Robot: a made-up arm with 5 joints. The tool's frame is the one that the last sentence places.
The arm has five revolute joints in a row. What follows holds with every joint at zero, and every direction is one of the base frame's.
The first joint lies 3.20 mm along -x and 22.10 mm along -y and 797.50 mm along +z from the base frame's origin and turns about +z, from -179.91 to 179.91 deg.
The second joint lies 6.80 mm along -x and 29.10 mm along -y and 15.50 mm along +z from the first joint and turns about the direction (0, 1, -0.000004), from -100.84 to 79.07 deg.
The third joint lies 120.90 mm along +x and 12.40 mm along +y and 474.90 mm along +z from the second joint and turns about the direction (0, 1, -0.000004), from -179.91 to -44.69 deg.
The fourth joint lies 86.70 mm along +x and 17.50 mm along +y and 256.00 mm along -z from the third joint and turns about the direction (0, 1, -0.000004), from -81.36 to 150.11 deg.
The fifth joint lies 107.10 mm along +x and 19.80 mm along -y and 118.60 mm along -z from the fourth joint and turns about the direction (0, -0.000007, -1), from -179.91 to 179.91 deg.
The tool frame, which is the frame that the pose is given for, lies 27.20 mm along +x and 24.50 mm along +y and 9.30 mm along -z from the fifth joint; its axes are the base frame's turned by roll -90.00, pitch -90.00 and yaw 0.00 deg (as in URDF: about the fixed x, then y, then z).
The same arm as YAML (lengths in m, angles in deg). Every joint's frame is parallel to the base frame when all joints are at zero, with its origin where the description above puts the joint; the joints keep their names.
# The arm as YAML. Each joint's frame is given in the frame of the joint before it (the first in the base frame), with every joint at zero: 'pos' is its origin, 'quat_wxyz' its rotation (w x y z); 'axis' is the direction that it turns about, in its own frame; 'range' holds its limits. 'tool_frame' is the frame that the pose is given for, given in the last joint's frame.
length_unit: m
angle_unit: deg
joints:
  - joint: joint 1
    pos: [-0.0032, -0.0221, 0.7975]
    quat_wxyz: [1.0, 0.0, 0.0, 0.0]
    axis: [0.0, 0.0, 1.0]
    range: [-179.91, 179.91]
  - joint: joint 2
    pos: [-0.0068, -0.0291, 0.0155]
    quat_wxyz: [1.0, 0.0, 0.0, 0.0]
    axis: [0.0, 1.0, 0.0]
    range: [-100.84, 79.07]
  - joint: joint 3
    pos: [0.1209, 0.0124, 0.4749]
    quat_wxyz: [1.0, 0.0, 0.0, 0.0]
    axis: [0.0, 1.0, 0.0]
    range: [-179.91, -44.69]
  - joint: joint 4
    pos: [0.0867, 0.0175, -0.256]
    quat_wxyz: [1.0, 0.0, 0.0, 0.0]
    axis: [0.0, 1.0, 0.0]
    range: [-81.36, 150.11]
  - joint: joint 5
    pos: [0.1071, -0.0198, -0.1186]
    quat_wxyz: [1.0, 0.0, 0.0, 0.0]
    axis: [0.0, 0.0, -1.0]
    range: [-179.91, 179.91]
tool_frame:
  pos: [0.0272, 0.0245, -0.0093]
  quat_wxyz: [0.5, -0.5, -0.5, -0.5]

